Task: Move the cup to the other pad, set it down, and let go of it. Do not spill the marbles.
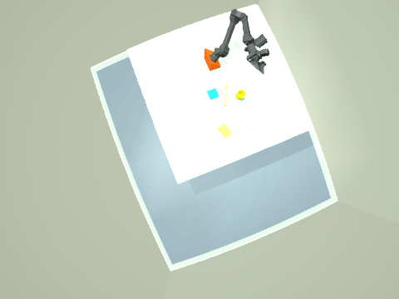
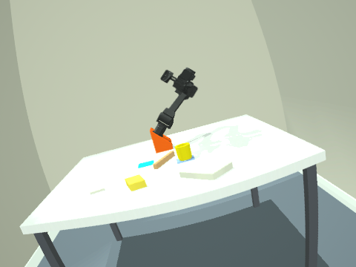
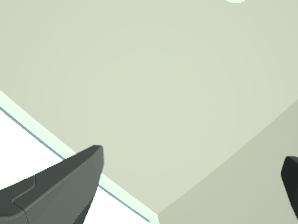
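The yellow cup is 33 cm below my gripper tip, 5 cm to the right of it and 1 cm ahead of it. The rest, counted from my gripper tip: blue marble: 35 cm below, 5 cm to the right; then green marble: 35 cm below, 6 cm to the right, 3 cm ahead; then red marble: 35 cm below, 4 cm to the right, 4 cm ahead.
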